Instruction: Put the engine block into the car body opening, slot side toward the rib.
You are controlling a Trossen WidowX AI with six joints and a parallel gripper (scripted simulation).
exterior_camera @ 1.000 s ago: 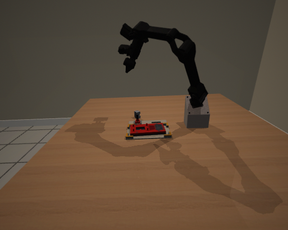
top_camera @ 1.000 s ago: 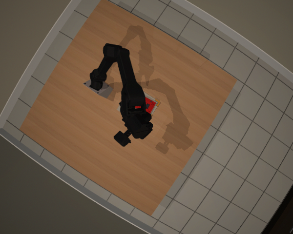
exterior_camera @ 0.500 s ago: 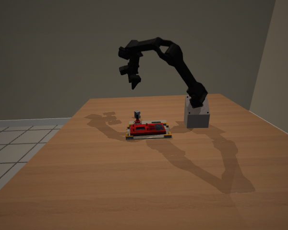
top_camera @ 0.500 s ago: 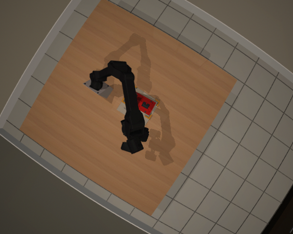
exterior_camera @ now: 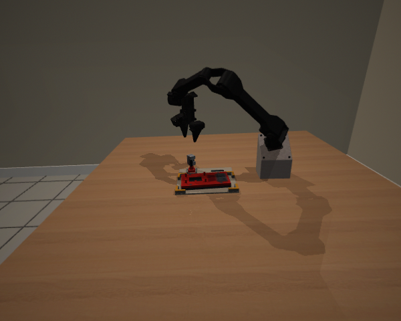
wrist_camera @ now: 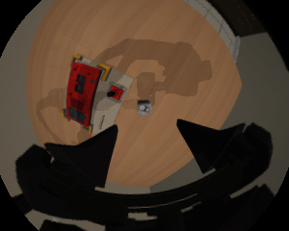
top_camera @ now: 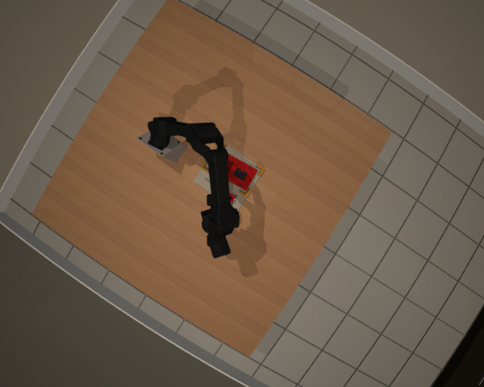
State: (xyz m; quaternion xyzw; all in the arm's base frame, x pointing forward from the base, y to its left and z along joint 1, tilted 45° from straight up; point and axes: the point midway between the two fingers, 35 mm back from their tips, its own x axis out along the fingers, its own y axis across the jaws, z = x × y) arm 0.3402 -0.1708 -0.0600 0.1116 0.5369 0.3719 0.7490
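The engine block lies 1 cm behind my gripper tip and 11 cm below it.
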